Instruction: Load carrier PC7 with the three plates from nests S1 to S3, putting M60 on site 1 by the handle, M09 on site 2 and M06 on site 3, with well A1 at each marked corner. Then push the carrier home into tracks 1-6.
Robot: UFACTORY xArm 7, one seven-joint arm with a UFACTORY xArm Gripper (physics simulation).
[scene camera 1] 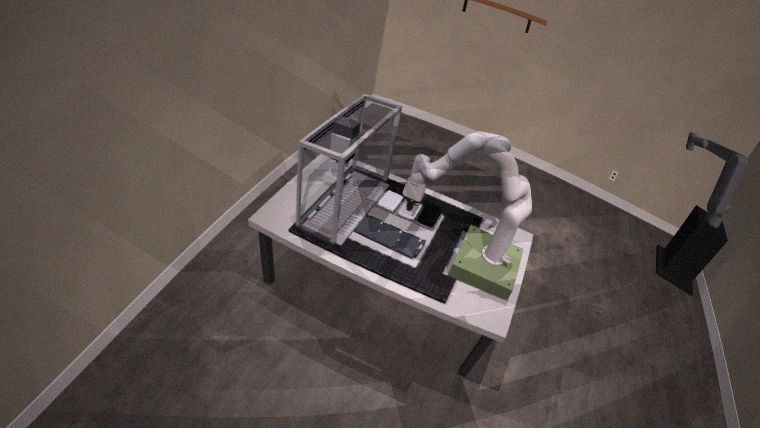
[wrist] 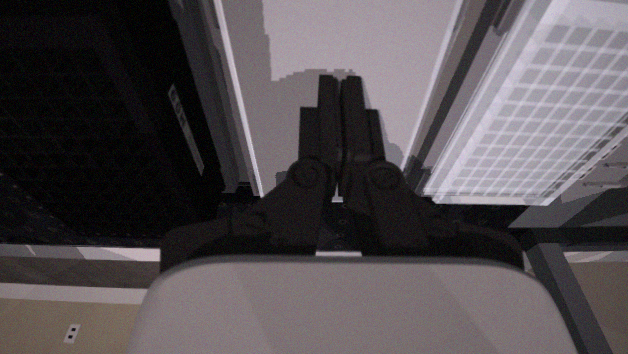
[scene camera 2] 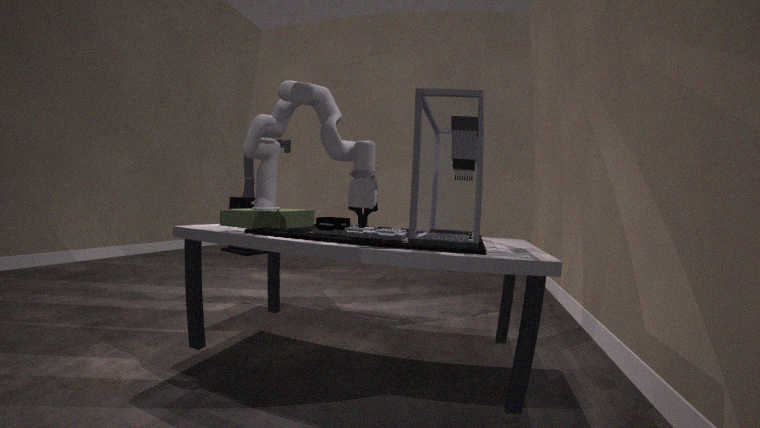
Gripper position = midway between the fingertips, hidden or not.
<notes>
My gripper [scene camera 2: 362, 227] is shut, with nothing in its grasp. Also in view: a well plate [wrist: 111, 140]. I also see a glass enclosure [wrist: 575, 265].
</notes>
